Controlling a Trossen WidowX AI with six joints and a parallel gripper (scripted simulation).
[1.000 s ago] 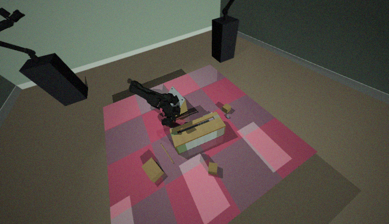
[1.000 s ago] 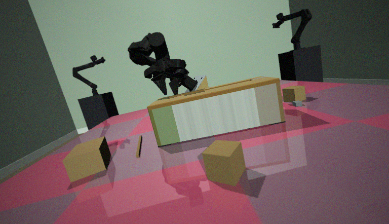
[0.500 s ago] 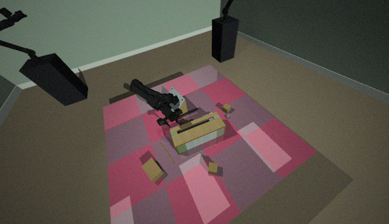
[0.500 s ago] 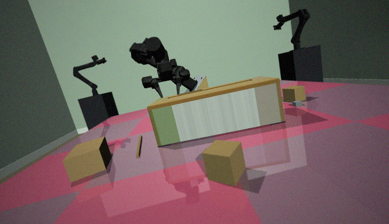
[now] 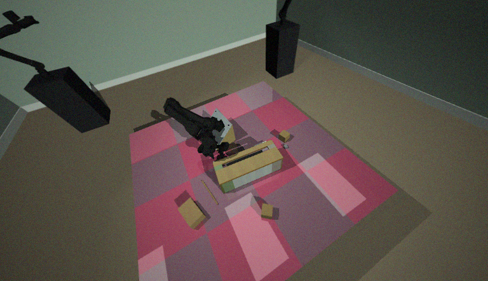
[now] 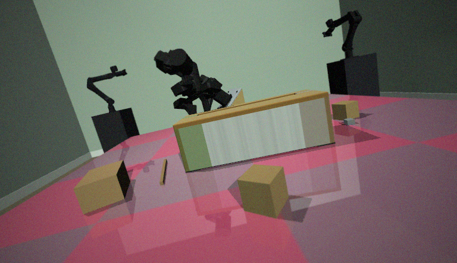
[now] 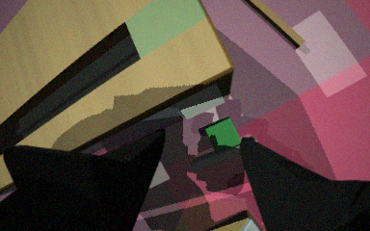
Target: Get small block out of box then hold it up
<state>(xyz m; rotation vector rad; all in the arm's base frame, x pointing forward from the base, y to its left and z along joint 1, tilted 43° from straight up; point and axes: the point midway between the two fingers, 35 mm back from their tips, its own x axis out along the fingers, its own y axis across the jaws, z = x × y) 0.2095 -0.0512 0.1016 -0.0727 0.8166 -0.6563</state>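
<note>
The green block lies 2 cm behind my gripper tip, 1 cm to the right of it and 9 cm below it. The rest, counted from my gripper tip: box (8 cm ahead, 15 cm to the left, 4 cm below); grey piece (8 cm ahead, 45 cm to the left, 9 cm below); thin stick (12 cm ahead, 12 cm to the right, 10 cm below).
</note>
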